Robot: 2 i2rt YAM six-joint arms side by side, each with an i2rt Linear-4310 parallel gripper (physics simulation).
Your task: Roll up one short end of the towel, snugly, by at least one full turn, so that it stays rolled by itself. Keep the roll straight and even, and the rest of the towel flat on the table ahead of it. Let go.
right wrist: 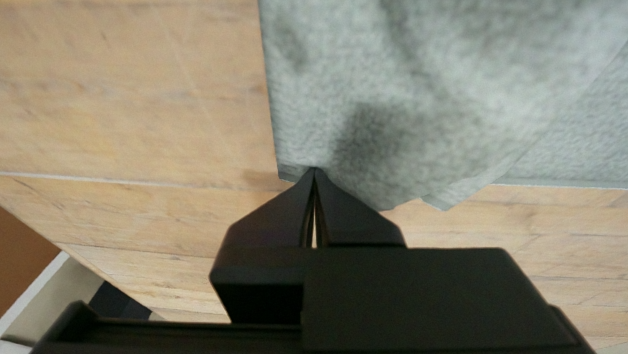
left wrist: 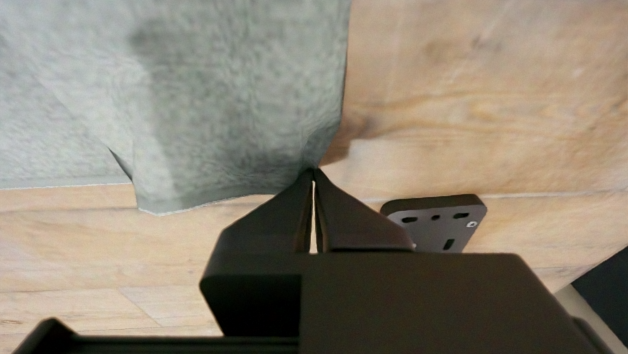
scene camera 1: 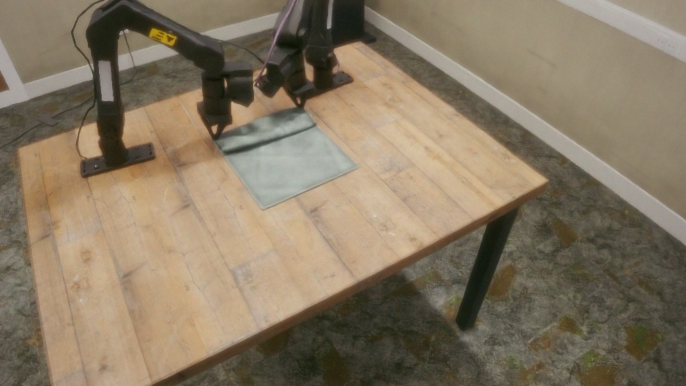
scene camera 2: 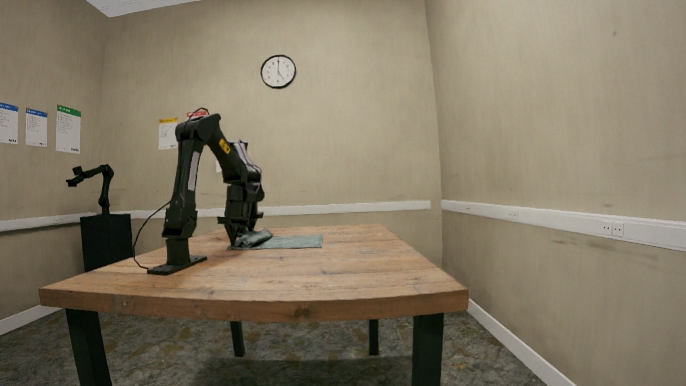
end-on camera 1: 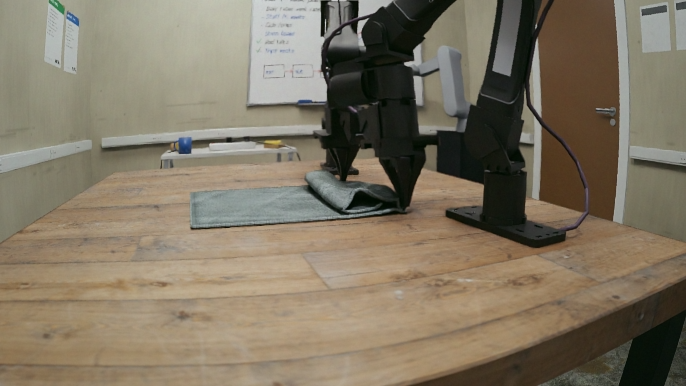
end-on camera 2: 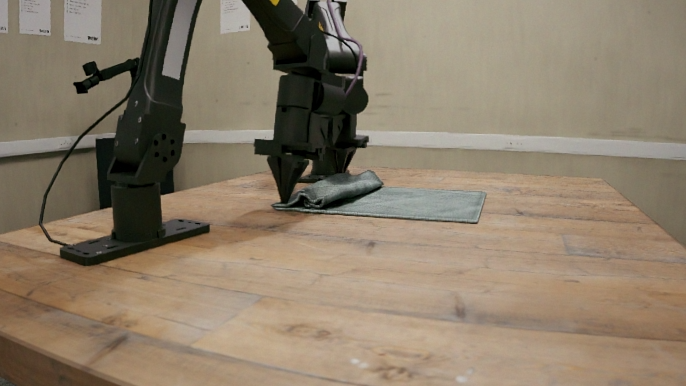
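Observation:
The grey-green towel (scene camera 1: 295,170) (scene camera 2: 298,242) (end-on camera 1: 245,206) (end-on camera 2: 435,202) (left wrist: 225,90) (right wrist: 425,100) lies on the table, its long part flat. Its end nearest the arms is turned over into a loose, flattened roll (scene camera 1: 270,127) (end-on camera 1: 345,192) (end-on camera 2: 342,187), with a hollow showing at its end in end-on camera 1. My left gripper (scene camera 1: 300,105) (end-on camera 1: 406,209) (left wrist: 313,178) is shut on the towel at one corner of the rolled end. My right gripper (scene camera 1: 216,136) (end-on camera 2: 284,201) (right wrist: 314,177) is shut on the towel near the other corner. The cloth between the fingertips is mostly hidden.
The wooden table (scene camera 1: 200,280) (end-on camera 1: 175,315) (end-on camera 2: 400,300) carries both arms. The right arm's base (scene camera 1: 118,160) (end-on camera 2: 135,241) and the left arm's base (scene camera 1: 340,80) (end-on camera 1: 505,226) stand near the towel's rolled end. A side table (end-on camera 1: 230,151) stands by the wall.

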